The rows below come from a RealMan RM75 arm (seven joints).
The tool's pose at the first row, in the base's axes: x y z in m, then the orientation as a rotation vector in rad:
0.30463, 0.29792, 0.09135, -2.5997, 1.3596, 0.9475
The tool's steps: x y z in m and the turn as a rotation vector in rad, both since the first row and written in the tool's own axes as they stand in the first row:
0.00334, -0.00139, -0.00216, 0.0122, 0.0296, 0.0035
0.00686, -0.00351, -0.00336, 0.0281, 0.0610, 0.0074
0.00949, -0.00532, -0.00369, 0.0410, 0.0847, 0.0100
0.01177, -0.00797, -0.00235, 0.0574, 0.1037, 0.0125
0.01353, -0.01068, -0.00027, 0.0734, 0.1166, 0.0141
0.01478, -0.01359, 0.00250, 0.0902, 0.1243, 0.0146
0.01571, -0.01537, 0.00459, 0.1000, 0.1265, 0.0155
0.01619, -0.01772, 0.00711, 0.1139, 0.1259, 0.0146
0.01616, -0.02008, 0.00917, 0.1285, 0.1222, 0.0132
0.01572, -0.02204, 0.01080, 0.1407, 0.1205, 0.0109
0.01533, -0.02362, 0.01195, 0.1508, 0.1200, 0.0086
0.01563, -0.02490, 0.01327, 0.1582, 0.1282, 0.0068
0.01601, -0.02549, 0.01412, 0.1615, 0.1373, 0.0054
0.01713, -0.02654, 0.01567, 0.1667, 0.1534, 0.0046
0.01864, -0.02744, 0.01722, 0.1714, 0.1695, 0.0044
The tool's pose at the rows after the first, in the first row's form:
0.30816, 0.29565, 0.09097, -2.6136, 1.3727, 0.9018
0.31185, 0.29401, 0.08956, -2.6253, 1.3869, 0.8504
0.31451, 0.29310, 0.08800, -2.6331, 1.3969, 0.8105
0.31683, 0.29349, 0.08509, -2.6341, 1.4058, 0.7730
0.31861, 0.29453, 0.08185, -2.6309, 1.4120, 0.7432
0.31999, 0.29629, 0.07828, -2.6234, 1.4156, 0.7190
0.32071, 0.29737, 0.07569, -2.6169, 1.4180, 0.7078
0.32146, 0.29926, 0.07287, -2.6060, 1.4175, 0.6962
0.32223, 0.30138, 0.07069, -2.5924, 1.4158, 0.6878
0.32273, 0.30342, 0.06918, -2.5826, 1.4130, 0.6791
0.32321, 0.30503, 0.06811, -2.5752, 1.4102, 0.6707
0.32366, 0.30602, 0.06660, -2.5761, 1.4097, 0.6542
0.32385, 0.30637, 0.06557, -2.5806, 1.4096, 0.6402
0.32436, 0.30670, 0.06347, -2.5883, 1.4117, 0.6161
0.32492, 0.30665, 0.06120, -2.5959, 1.4145, 0.5924

